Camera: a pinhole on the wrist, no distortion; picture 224 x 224 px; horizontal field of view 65.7 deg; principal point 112.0 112.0 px. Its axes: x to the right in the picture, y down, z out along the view. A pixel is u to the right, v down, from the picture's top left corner.
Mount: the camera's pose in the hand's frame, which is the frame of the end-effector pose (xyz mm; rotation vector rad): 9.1 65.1 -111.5 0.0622 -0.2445 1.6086
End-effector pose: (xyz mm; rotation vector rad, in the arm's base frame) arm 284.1 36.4 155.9 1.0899 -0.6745 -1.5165
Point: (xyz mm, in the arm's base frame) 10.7 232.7 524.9
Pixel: 181 198
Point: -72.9 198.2 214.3
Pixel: 72 163
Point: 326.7 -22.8 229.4
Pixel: 200 38
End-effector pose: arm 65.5 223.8 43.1 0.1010 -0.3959 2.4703
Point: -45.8 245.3 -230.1
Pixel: behind the camera
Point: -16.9 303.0 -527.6
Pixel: behind the camera
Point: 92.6 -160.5 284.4
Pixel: 208 171
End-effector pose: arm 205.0 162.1 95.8 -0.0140 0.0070 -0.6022
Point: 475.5 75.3 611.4
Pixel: 146 12
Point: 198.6 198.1 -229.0
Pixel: behind the camera
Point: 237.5 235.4 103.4
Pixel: 167 125
